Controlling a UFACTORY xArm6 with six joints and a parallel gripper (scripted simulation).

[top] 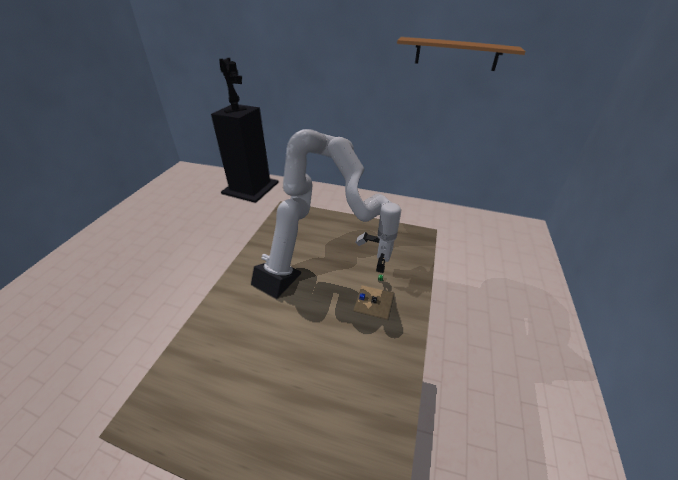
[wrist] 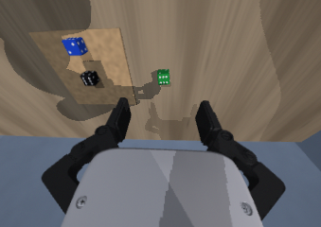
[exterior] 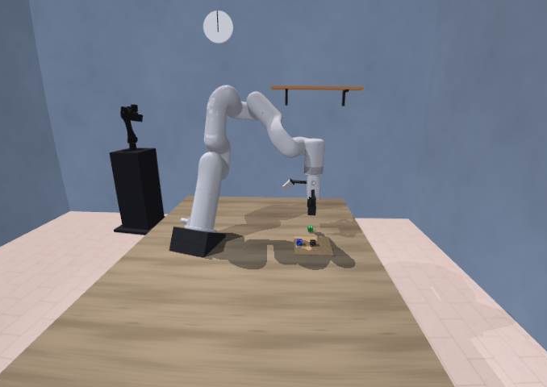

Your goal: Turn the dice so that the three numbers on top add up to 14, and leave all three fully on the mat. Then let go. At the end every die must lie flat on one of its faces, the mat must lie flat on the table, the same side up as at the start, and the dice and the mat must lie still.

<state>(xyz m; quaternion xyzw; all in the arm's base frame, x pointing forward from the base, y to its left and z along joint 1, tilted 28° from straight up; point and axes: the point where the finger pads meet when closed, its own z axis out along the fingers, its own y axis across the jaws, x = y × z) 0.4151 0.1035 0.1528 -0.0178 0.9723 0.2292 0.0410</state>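
My gripper is now 90 mm above the green die. The rest, counted from my hand: black die 10 mm ahead, 130 mm to the right, 90 mm below; tan mat 10 mm ahead, 130 mm to the right, 100 mm below; blue die 40 mm behind, 140 mm to the right, 90 mm below.
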